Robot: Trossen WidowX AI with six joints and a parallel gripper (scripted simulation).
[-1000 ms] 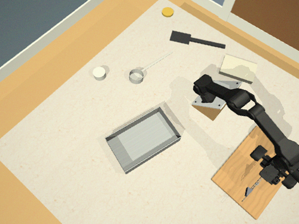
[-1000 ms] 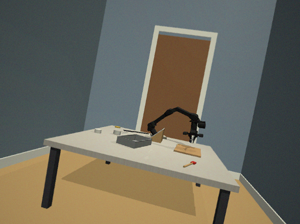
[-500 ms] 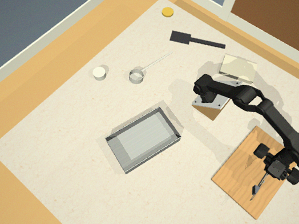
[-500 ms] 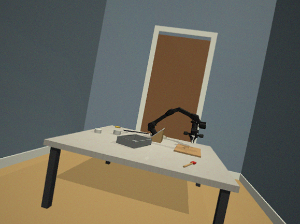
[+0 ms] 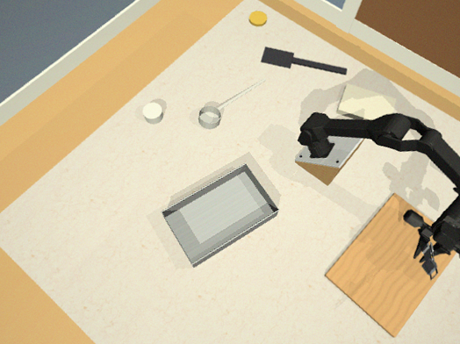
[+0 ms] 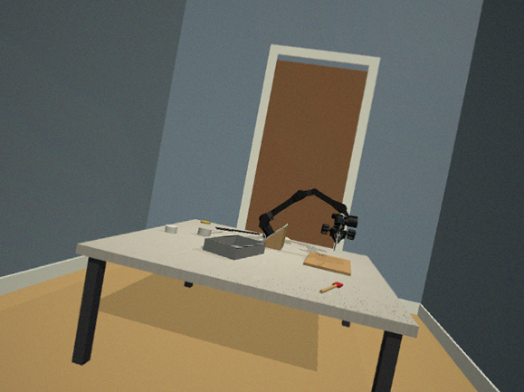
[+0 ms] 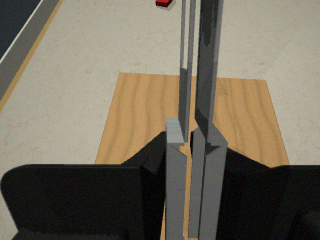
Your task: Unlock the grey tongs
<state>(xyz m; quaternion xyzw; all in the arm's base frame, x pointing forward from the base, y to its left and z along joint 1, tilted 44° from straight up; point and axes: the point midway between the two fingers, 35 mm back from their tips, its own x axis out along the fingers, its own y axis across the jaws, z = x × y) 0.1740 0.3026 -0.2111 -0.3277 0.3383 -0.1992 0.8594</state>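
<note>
Right now my gripper tip is 120 mm above the wooden board, 20 mm to the left of it and 20 mm past it. Also, from my gripper tip: roasting tin 530 mm to the right, 150 mm ahead, 100 mm below; cream block 470 mm behind, 310 mm to the right, 120 mm below; lock piece 80 mm above, 20 mm ahead.
</note>
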